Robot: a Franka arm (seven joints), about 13 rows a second.
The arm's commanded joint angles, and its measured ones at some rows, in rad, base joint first. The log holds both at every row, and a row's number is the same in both.
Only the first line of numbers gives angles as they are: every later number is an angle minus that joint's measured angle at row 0.
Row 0, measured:
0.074 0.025 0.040 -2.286 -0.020 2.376 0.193
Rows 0 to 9, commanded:
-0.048 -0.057 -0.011 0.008 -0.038 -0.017 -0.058
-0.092 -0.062 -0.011 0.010 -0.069 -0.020 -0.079
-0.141 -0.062 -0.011 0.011 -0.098 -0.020 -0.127
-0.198 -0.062 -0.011 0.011 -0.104 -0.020 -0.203
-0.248 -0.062 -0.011 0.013 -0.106 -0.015 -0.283
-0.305 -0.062 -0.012 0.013 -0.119 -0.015 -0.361
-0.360 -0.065 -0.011 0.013 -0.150 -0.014 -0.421
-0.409 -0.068 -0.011 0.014 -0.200 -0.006 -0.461
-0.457 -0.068 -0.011 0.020 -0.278 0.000 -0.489
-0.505 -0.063 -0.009 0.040 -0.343 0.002 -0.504
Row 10, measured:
-0.431 -0.050 -0.030 0.020 -0.255 0.000 -0.467
